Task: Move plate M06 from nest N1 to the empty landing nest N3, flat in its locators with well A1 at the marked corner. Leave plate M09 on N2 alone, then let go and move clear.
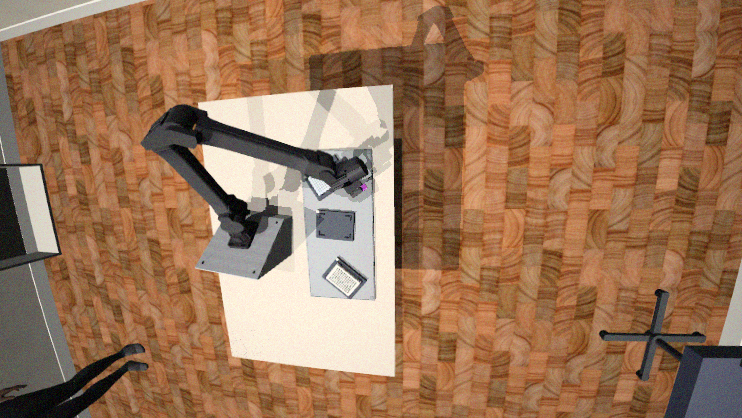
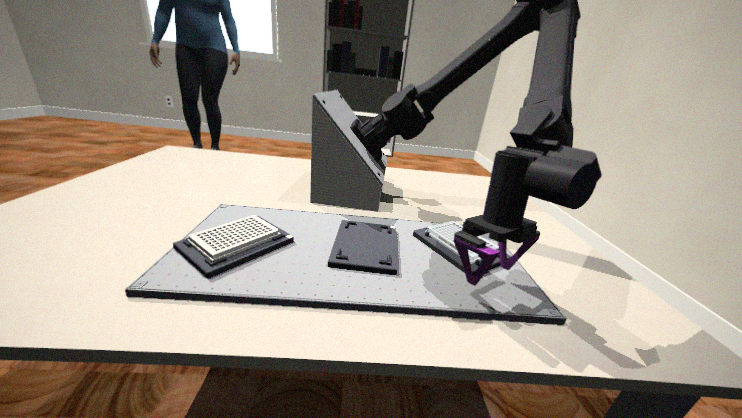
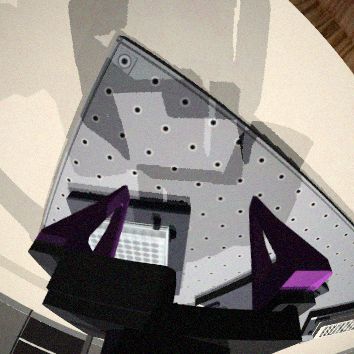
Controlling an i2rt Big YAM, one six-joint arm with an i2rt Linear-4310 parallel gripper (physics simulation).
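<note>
A pale, clear-looking well plate (image 1: 319, 185) (image 2: 445, 232) (image 3: 145, 243) sits on a dark nest (image 3: 179, 250), partly hidden by the gripper. A cream well plate (image 1: 342, 277) (image 2: 233, 237) (image 3: 338, 327) sits on another dark nest (image 2: 207, 268) at the other end of the grey board (image 1: 363, 249) (image 2: 311, 290) (image 3: 150, 131). The middle nest (image 1: 335, 226) (image 2: 366, 246) (image 3: 230, 297), with corner locators, is empty. Plate labels and the marked corner are not readable. My gripper (image 1: 358, 190) (image 2: 489, 274) (image 3: 188, 196) is open and empty, its purple fingers above the board beside the pale plate.
The arm's wedge-shaped base (image 1: 236, 259) (image 2: 342, 166) stands on the cream table (image 1: 311, 332) (image 2: 77, 218) behind the board. A person (image 1: 67, 381) (image 2: 202, 77) stands beyond the table. A shelf rack (image 2: 325, 57) stands at the back.
</note>
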